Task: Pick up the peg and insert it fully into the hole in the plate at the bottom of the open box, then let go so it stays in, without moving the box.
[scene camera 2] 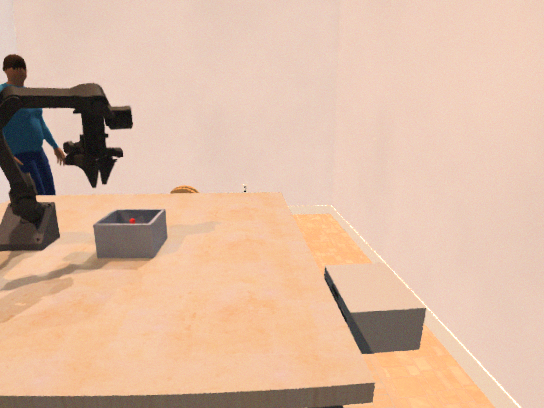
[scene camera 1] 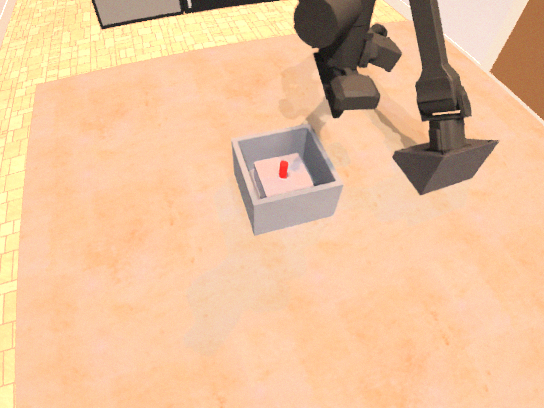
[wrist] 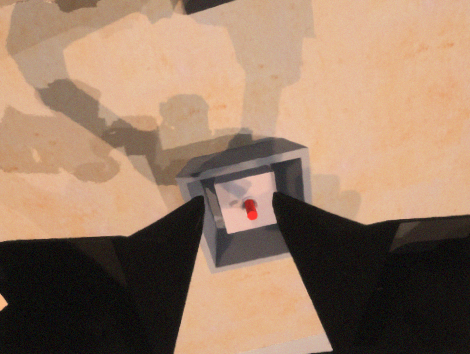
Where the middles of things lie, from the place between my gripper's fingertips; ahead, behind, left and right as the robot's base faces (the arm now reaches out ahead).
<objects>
The grey box (scene camera 1: 281,211) is 14 cm below my hand, 8 cm ahead of it and 1 cm to the left of it.
</objects>
